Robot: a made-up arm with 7 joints. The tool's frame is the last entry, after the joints.
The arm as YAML. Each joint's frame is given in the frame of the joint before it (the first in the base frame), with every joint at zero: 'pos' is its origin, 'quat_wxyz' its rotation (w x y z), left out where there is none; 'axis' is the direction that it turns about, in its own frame. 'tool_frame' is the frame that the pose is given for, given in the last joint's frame.
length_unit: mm
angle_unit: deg
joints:
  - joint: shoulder
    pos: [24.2, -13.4, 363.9]
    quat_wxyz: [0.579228, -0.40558, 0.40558, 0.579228]
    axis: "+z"
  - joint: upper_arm
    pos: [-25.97, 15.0, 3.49]
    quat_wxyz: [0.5, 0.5, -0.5, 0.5]
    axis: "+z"
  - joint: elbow
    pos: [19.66, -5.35, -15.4]
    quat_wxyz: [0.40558, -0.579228, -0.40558, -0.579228]
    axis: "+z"
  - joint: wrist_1
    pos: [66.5, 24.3, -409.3]
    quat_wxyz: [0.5, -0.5, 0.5, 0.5]
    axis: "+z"
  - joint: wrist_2
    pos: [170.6, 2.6, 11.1]
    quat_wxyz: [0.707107, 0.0, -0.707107, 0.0]
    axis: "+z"
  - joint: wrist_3
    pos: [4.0, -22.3, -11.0]
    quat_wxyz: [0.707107, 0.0, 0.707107, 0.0]
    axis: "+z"
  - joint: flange
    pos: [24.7, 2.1, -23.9]
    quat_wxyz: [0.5, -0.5, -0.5, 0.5]
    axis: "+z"
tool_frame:
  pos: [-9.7, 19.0, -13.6]
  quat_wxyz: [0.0, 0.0, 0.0, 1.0]
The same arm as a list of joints. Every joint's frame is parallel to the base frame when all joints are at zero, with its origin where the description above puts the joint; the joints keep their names.
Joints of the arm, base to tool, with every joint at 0 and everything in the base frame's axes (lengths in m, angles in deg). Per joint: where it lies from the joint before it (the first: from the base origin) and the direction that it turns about. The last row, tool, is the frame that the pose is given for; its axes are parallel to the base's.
shoulder: offset 0.0242 -0.0134 0.3639 axis 0 0.9397 0.342
upper_arm: offset -0.015 -0.0056 0.0256 axis 1 0 0
elbow: offset -0.0154 0.0203 0.0017 axis 0 0 1
wrist_1: offset 0.0665 0.0243 -0.4093 axis 0 1 0
wrist_2: offset -0.0026 0.0111 -0.1706 axis 0 0 1
wrist_3: offset 0.0223 0.004 -0.011 axis 0 1 0
flange: offset -0.0021 -0.0239 -0.0247 axis 0 0 1
tool: offset 0.0097 -0.019 -0.0136

